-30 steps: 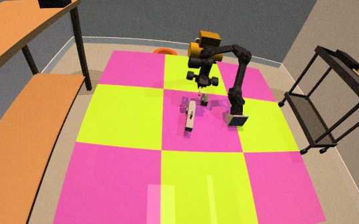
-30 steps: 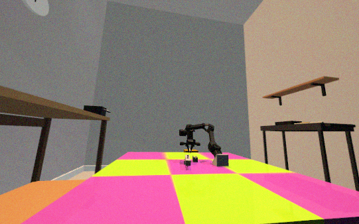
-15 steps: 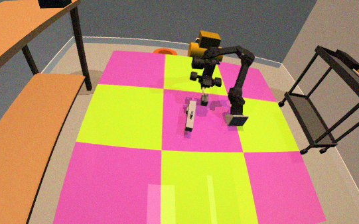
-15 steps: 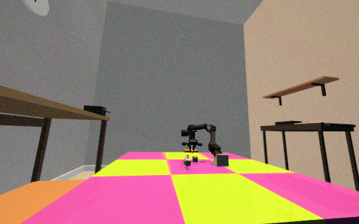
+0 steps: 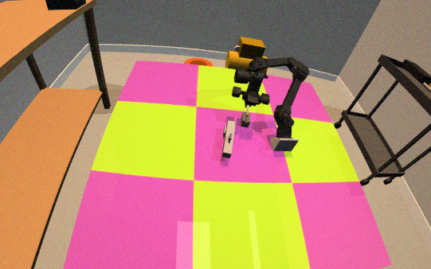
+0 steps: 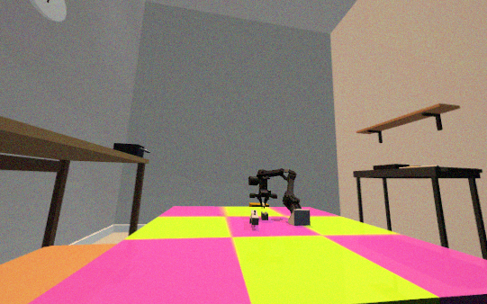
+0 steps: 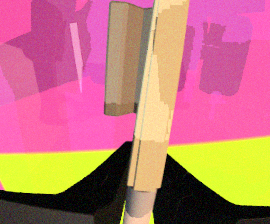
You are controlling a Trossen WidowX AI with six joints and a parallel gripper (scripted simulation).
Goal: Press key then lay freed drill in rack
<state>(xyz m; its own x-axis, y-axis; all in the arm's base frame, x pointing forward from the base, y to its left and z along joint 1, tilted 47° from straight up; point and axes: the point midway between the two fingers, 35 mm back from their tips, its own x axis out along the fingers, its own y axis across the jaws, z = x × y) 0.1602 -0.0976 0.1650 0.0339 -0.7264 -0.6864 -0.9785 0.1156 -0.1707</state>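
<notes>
Now: gripper tip 10 mm short of the drill, 40 mm to the right of it and 30 mm below it. The rest, counted from my gripper tip: key (110 mm ahead, 220 mm to the left, 10 mm below); rack (50 mm to the left, 40 mm below).
</notes>
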